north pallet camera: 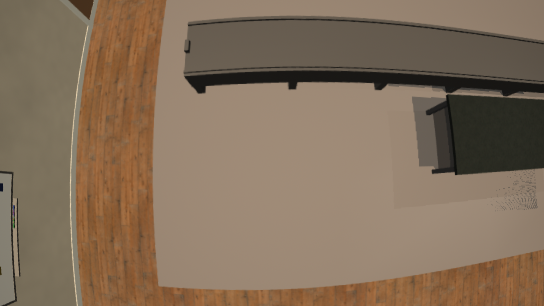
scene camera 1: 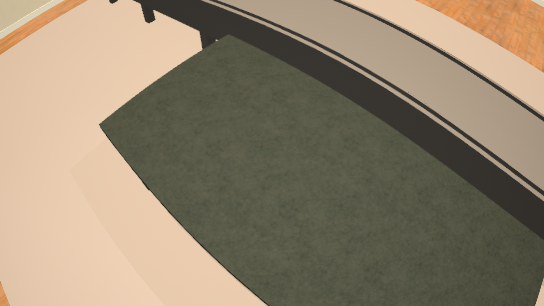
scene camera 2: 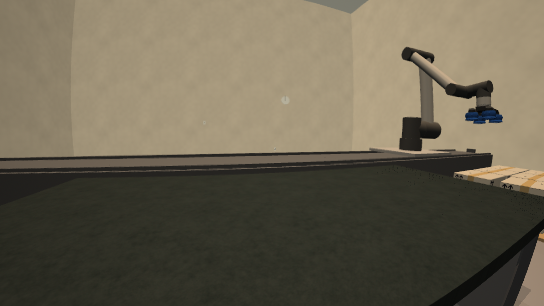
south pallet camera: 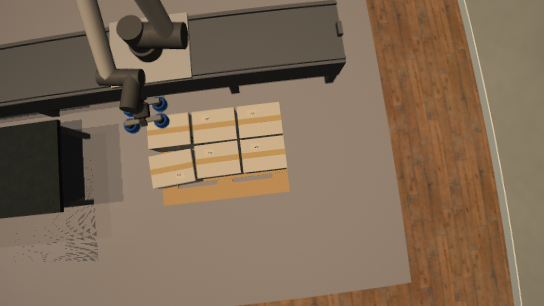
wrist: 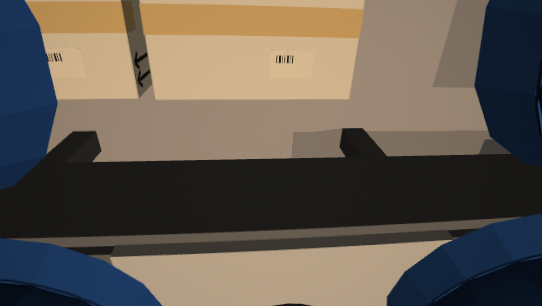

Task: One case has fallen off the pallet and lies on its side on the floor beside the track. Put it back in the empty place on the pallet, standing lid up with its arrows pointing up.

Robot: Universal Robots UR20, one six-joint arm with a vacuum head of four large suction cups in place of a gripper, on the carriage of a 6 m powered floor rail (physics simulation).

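Where they show: end effector, tool point: [scene camera 2: 483, 121] [wrist: 272, 208]; arm's base, origin of the base link: [scene camera 2: 410, 150] [south pallet camera: 149, 49].
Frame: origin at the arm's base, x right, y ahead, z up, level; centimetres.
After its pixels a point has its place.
Observation:
My suction head [scene camera 2: 483, 117] [south pallet camera: 145, 116] @(x -8.5, y 67.9, z 32.1 cm), with four blue cups, carries no case. It hangs high above the track side of the pallet's table end. In the south pallet camera, the pallet [south pallet camera: 225, 194] @(x -46.7, y 130.9, z -42.6 cm) bears six cases in two rows of three, lids up. The outer-row case at the table end [south pallet camera: 171, 169] @(x -7.4, y 104.0, z -13.6 cm) is slightly turned, with its label towards the outer side and a dark gap behind it. The track-row end case [south pallet camera: 169, 137] @(x -7.9, y 76.2, z -13.7 cm) [wrist: 250, 67] @(x -7.9, y 62.2, z -13.7 cm) is partly under the cups. Arrows on the middle case [wrist: 100, 85] @(x -35.0, y 58.9, z -13.7 cm) point to its lid. No case shows on the floor.
The dark green table [scene camera 1: 310, 165] @(x 187.4, y 85.6, z -4.0 cm) [scene camera 2: 250, 225] @(x 194.3, y 100.8, z -4.0 cm) [north pallet camera: 500, 132] @(x 203.3, y 89.1, z -4.0 cm) [south pallet camera: 30, 170] @(x 114.0, y 91.7, z -4.1 cm) stands between the pallet and the track's north end. The track [scene camera 1: 450, 75] [north pallet camera: 300, 45] [south pallet camera: 265, 37] [wrist: 250, 195] runs beside both, with the arm's carriage [south pallet camera: 175, 67] @(x -21.9, y 19.7, z 0.0 cm) near the pallet.

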